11 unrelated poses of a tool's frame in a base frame.
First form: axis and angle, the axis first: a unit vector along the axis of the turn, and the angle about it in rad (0 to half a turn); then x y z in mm.
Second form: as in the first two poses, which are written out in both.
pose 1, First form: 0.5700 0.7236 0.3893 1.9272 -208.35 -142.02 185.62
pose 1, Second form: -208.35 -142.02 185.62 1.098 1.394 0.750
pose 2, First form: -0.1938 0.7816 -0.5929 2.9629 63.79 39.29 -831.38
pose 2, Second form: 63.79 39.29 -831.38 -0.574 2.316 -1.757
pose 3, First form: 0.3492 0.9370 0.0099 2.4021 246.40 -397.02 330.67
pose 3, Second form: 246.40 -397.02 330.67 0.839 2.251 0.024
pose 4, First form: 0.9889 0.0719 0.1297 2.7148 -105.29 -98.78 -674.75
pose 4, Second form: -105.29 -98.78 -674.75 2.685 0.195 0.352
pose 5, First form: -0.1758 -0.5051 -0.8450 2.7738 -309.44 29.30 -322.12
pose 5, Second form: -309.44 29.30 -322.12 -0.488 -1.401 -2.344
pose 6, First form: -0.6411 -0.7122 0.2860 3.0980 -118.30 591.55 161.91
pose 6, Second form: -118.30 591.55 161.91 -1.986 -2.206 0.886
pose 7, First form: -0.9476 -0.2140 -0.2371 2.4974 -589.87 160.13 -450.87
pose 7, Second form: -589.87 160.13 -450.87 -2.367 -0.534 -0.592
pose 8, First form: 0.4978 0.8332 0.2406 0.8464 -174.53 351.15 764.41
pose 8, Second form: -174.53 351.15 764.41 0.421 0.705 0.204
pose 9, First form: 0.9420 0.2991 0.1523 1.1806 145.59 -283.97 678.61
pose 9, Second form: 145.59 -283.97 678.61 1.112 0.353 0.180
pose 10, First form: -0.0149 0.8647 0.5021 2.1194 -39.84 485.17 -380.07
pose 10, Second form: -39.84 485.17 -380.07 -0.032 1.833 1.064
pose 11, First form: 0.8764 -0.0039 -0.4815 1.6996 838.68 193.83 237.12
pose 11, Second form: 838.68 193.83 237.12 1.490 -0.007 -0.818
